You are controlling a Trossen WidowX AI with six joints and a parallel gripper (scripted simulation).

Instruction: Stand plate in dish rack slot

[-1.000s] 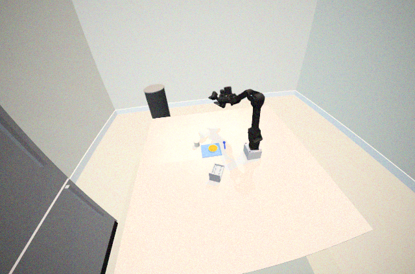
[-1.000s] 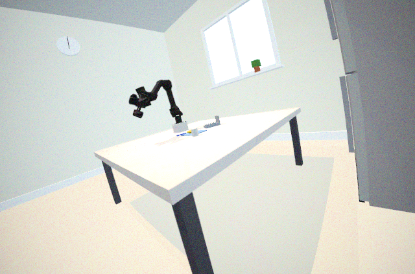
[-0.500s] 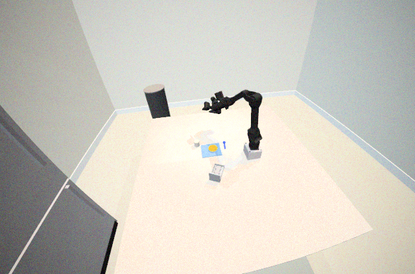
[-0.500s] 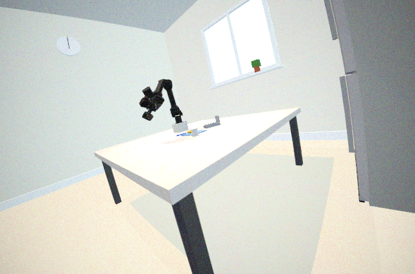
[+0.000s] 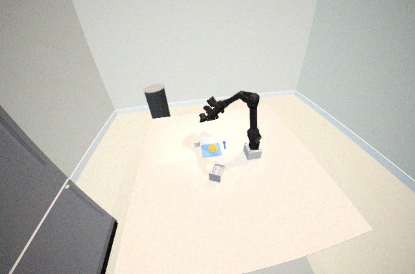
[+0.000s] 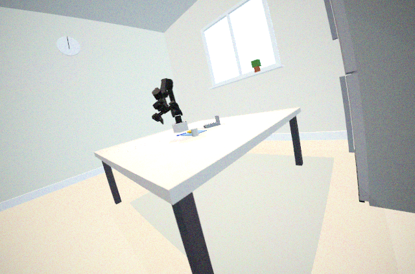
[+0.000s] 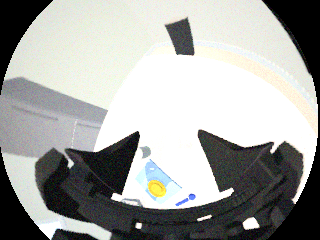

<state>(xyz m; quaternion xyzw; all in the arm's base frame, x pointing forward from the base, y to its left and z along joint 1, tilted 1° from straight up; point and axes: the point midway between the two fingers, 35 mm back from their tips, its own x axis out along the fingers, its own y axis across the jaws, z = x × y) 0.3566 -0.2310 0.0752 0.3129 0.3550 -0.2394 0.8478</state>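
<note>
The yellow plate is 80 mm behind my gripper tip, 190 mm to the left of it and 120 mm below it. From my gripper tip the other things lie so: blue utensil: 170 mm behind, 130 mm to the left, 130 mm below; light blue mat: 60 mm behind, 190 mm to the left, 140 mm below; grey dish rack: 110 mm behind, 400 mm to the left, 110 mm below.
</note>
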